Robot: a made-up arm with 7 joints.
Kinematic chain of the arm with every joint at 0, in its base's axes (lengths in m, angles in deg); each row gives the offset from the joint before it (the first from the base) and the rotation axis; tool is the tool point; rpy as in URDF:
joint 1: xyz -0.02 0.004 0.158 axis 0 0.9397 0.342
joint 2: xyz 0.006 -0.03 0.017 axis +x
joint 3: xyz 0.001 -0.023 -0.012 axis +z
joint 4: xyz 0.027 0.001 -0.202 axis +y
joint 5: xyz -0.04 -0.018 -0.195 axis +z
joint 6: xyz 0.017 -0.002 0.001 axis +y
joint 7: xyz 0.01 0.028 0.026 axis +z
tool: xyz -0.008 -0.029 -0.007 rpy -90 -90 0
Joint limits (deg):
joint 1: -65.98..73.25
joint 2: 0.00..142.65
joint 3: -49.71..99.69
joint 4: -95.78..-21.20
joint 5: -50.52..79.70
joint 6: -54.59..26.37
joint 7: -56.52..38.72
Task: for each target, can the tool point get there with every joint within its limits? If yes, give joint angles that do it. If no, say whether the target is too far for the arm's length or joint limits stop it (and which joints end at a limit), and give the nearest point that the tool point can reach.
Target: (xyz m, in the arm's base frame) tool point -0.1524 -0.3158 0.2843
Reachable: no: joint limits stop it (at a limit: joint 2, joint 4, joint 6, joint 7) | nearest point -0.1651 -0.0484 0.4049 | short by 0.294 m
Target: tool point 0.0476 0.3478 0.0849
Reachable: yes | joints 20.75 102.53 -36.71 -61.34 60.59 -21.79 -31.78
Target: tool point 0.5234 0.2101 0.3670
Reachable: no: too far | nearest point 0.3170 0.1735 0.3028 | short by 0.219 m
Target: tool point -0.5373 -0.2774 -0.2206
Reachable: no: too far | nearest point -0.3221 -0.1754 -0.0686 | short by 0.283 m
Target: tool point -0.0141 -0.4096 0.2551
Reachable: no: joint limits stop it (at a limit: joint 1, joint 2, joint 3, joint 4, joint 6, joint 7) | nearest point 0.1083 -0.2829 0.1394 | short by 0.211 m
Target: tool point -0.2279 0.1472 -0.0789
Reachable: yes | joints 59.39 15.59 50.56 -63.45 16.06 -38.58 -27.93
